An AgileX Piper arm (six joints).
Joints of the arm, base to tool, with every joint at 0 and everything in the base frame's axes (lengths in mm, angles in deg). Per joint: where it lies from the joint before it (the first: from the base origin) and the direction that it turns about. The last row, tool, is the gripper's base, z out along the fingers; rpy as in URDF.
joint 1: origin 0 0 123 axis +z
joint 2: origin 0 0 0 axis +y
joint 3: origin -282.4 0 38.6 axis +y
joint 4: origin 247.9 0 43.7 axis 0.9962 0 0.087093
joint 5: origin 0 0 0 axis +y
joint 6: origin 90.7 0 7.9 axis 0.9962 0 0.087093
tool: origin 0 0 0 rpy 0 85.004 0
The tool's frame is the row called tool.
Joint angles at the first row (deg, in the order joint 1, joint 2, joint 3, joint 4, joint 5, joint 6):
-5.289 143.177 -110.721 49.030 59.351 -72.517
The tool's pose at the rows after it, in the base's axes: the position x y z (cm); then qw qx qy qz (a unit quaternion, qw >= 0):
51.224, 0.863, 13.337, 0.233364, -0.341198, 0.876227, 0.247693
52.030, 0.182, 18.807, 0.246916, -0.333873, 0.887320, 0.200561
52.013, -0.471, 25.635, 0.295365, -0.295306, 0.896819, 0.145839
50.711, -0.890, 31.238, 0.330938, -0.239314, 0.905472, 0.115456
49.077, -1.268, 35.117, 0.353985, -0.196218, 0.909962, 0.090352
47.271, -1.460, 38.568, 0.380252, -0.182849, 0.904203, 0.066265
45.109, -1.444, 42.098, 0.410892, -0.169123, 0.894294, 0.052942
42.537, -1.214, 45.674, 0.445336, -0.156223, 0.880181, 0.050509
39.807, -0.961, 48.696, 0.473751, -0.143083, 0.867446, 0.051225
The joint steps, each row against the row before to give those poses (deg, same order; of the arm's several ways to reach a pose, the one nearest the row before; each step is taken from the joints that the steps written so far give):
0.000 -0.464 -8.194 -6.493 5.686 8.144
0.000 -1.911 -9.414 -6.727 4.072 8.729
0.000 -3.584 -8.304 -5.466 1.005 9.626
0.000 -4.555 -3.740 -4.197 0.647 9.543
0.000 -4.503 -0.388 -3.852 -0.002 6.508
-0.001 -4.263 0.001 -2.551 0.000 2.300
0.001 -4.453 -0.005 -1.296 0.002 2.206
0.000 -4.686 0.006 -0.055 -0.003 2.140
0.000 -4.739 0.810 0.000 0.000 2.142

